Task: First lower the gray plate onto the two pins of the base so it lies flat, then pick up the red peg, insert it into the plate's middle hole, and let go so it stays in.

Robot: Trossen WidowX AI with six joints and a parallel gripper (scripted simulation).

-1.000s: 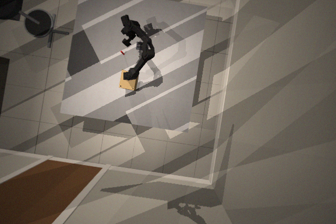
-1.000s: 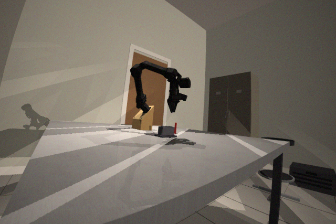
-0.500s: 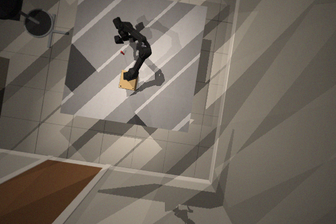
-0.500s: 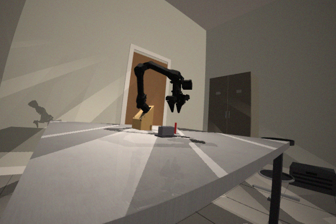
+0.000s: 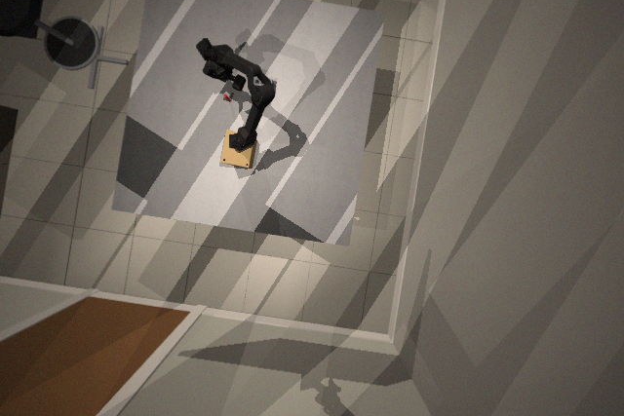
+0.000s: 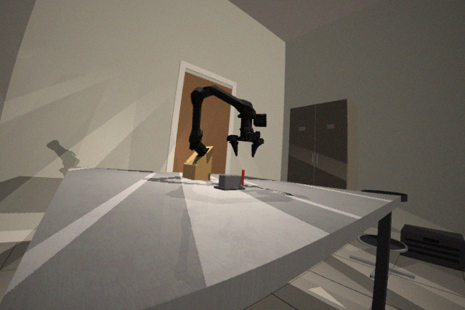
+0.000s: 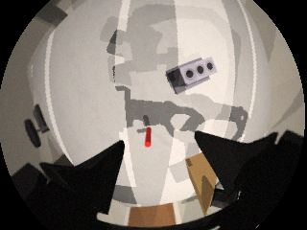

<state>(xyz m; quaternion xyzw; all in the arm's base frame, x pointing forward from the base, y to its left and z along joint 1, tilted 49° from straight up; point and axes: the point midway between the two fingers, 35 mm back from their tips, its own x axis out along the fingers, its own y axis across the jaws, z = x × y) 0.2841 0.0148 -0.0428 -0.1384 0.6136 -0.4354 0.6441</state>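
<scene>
The red peg lies 110 mm below my gripper tip, 40 mm to the left of it and 40 mm behind it. From my gripper tip the other things lie so: gray plate (140 mm to the right, 100 mm below, 50 mm ahead).
</scene>
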